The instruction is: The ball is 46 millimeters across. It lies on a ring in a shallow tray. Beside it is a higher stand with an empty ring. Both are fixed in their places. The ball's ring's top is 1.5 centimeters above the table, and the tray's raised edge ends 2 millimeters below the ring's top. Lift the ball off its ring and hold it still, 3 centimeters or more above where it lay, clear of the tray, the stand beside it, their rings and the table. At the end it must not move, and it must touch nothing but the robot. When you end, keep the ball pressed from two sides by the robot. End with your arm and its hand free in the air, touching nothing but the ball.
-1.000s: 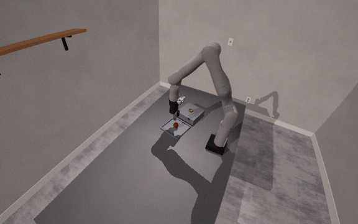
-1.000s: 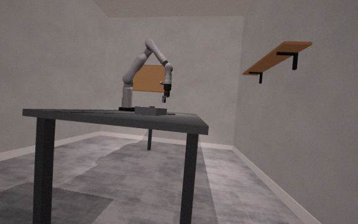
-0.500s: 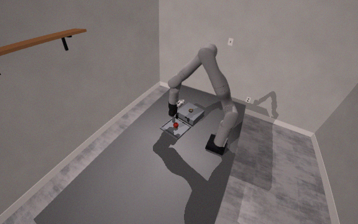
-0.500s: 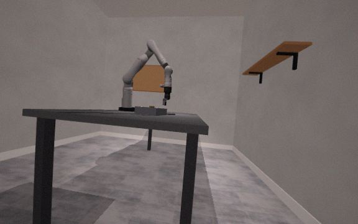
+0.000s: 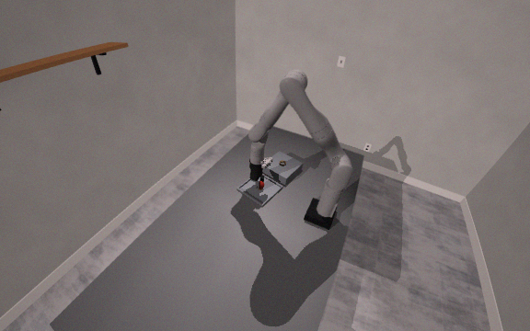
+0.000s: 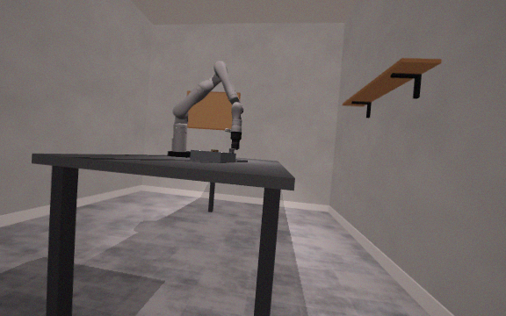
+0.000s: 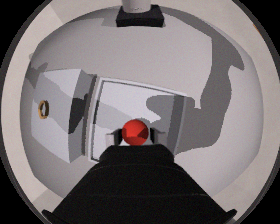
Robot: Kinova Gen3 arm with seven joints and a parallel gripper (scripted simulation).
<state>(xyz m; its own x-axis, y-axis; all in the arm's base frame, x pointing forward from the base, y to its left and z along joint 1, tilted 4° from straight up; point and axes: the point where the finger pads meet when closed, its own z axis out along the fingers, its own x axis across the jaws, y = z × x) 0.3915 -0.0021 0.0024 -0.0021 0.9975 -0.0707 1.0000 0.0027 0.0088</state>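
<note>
Right now my hand is 10 mm above the red ball. Round my hand: shallow grey tray: 40 mm below; higher stand: 210 mm to the right, 50 mm behind.
</note>
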